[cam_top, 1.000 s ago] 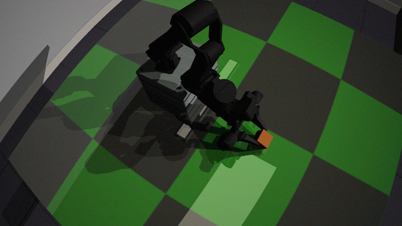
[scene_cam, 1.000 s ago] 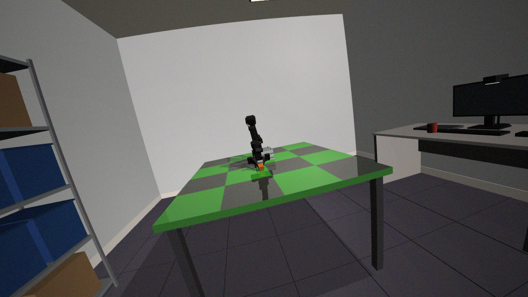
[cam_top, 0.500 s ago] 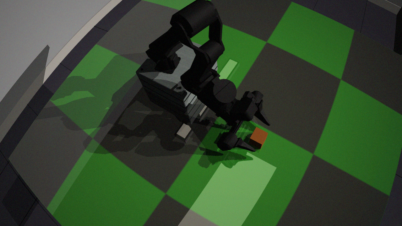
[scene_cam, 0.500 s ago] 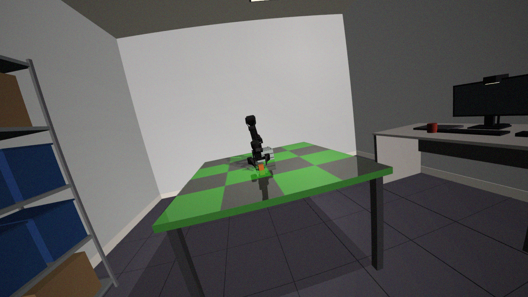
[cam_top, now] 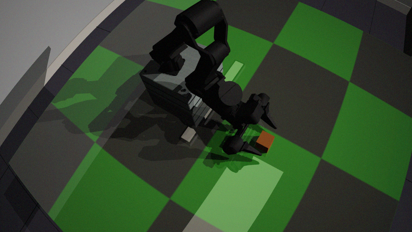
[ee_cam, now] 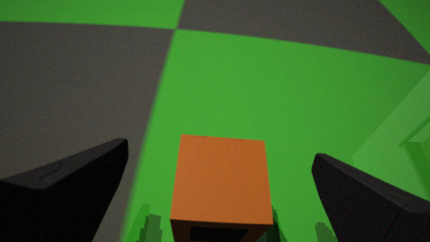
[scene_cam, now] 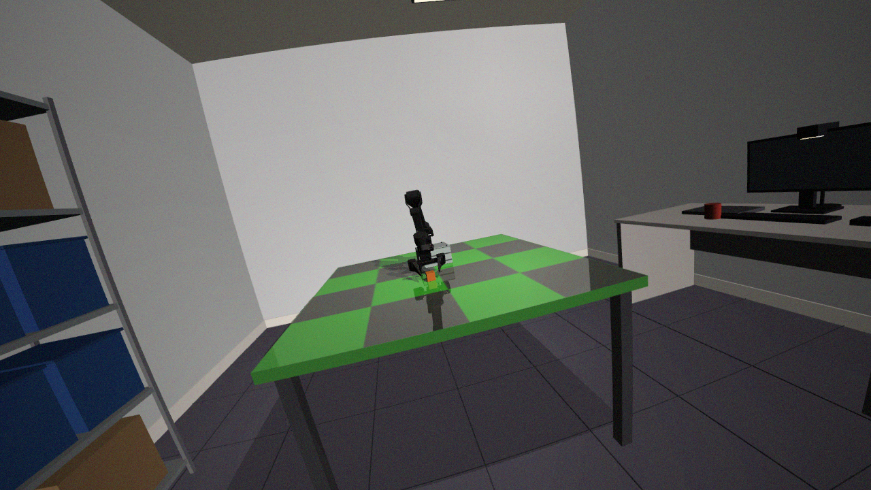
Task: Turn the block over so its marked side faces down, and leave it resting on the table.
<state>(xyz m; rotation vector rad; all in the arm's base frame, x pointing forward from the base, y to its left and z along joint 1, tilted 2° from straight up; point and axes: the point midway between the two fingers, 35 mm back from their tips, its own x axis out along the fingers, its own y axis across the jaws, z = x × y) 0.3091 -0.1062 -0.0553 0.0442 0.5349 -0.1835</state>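
Now: gripper tip 2 cm past the orange block and 2 cm above it.
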